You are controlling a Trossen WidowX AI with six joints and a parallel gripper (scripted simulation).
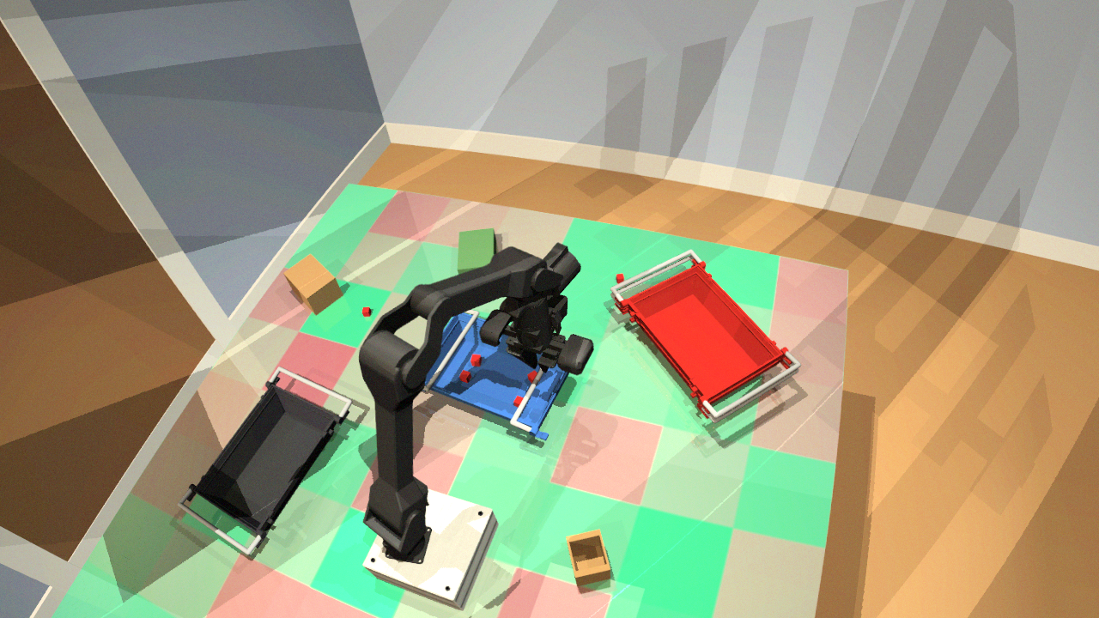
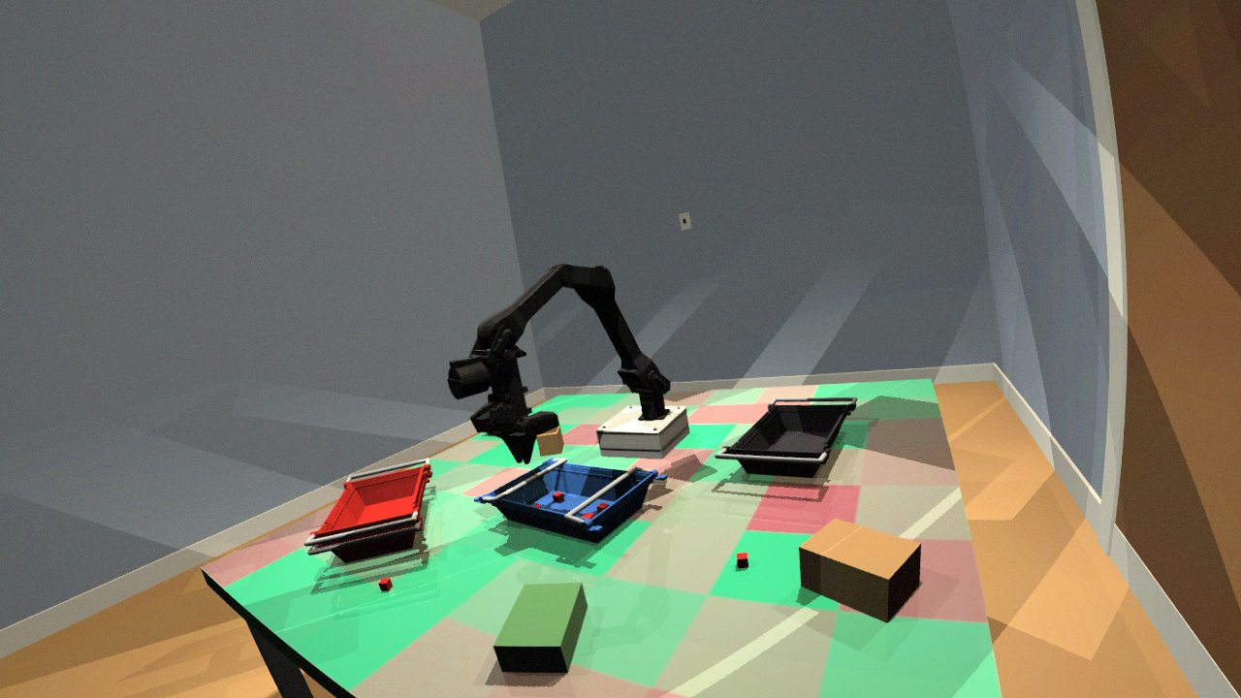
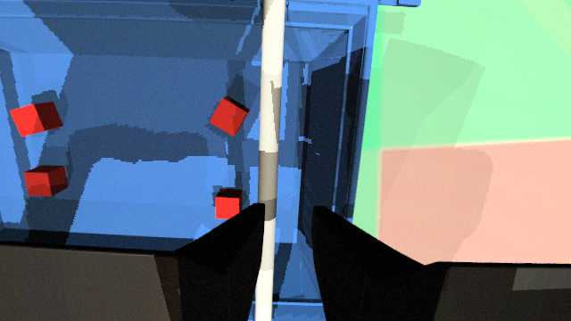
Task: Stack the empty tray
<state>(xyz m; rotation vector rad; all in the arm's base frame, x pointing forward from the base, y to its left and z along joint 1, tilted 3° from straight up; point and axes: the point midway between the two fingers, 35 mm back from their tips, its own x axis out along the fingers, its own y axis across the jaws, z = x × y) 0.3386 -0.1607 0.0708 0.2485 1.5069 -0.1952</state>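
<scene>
Right now the black tray is 230 mm behind my gripper tip, 490 mm to the left of it and 50 mm below it. Round my gripper tip: small brown box 310 mm behind, 120 mm to the right, 80 mm below.
</scene>
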